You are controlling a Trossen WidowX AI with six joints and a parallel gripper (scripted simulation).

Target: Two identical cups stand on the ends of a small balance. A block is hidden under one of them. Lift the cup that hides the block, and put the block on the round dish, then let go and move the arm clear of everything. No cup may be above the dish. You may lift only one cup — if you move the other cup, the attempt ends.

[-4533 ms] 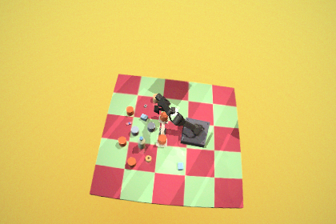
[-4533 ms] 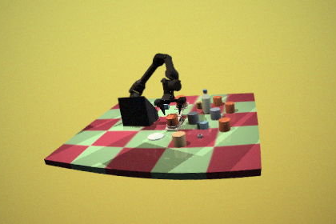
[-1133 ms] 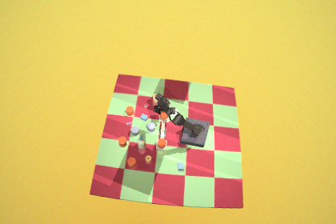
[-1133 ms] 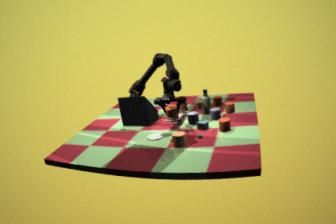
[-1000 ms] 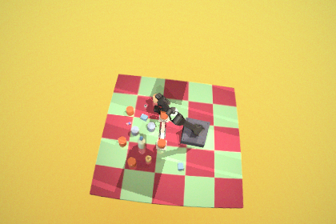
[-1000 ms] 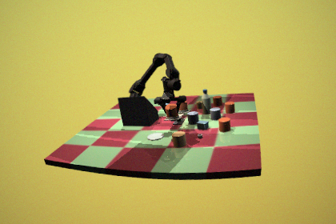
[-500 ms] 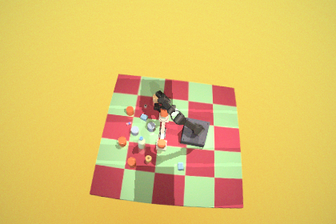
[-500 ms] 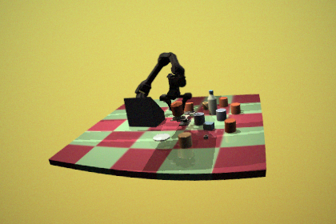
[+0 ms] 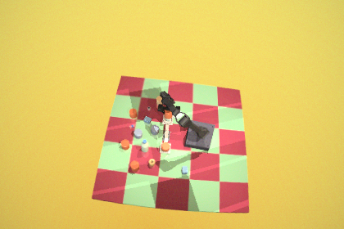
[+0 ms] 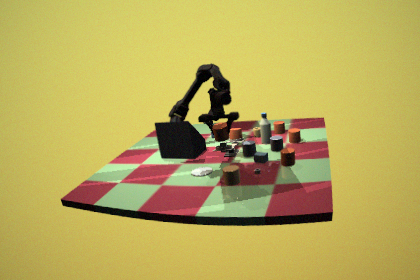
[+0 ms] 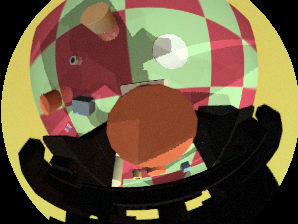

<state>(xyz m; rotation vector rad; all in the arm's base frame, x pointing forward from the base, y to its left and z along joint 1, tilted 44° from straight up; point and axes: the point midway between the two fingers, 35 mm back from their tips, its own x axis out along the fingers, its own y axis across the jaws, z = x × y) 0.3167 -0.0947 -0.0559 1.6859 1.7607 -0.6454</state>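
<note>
Now: gripper tip 8 cm past the white round dish, 11 cm to the left of it and 15 cm above it. The rest, counted from my gripper tip: bottle 14 cm ahead, 31 cm to the left, 4 cm below; then orange cup 2 cm to the right, 1 cm above; then balance 1 cm behind, 14 cm to the left, 11 cm below.
</note>
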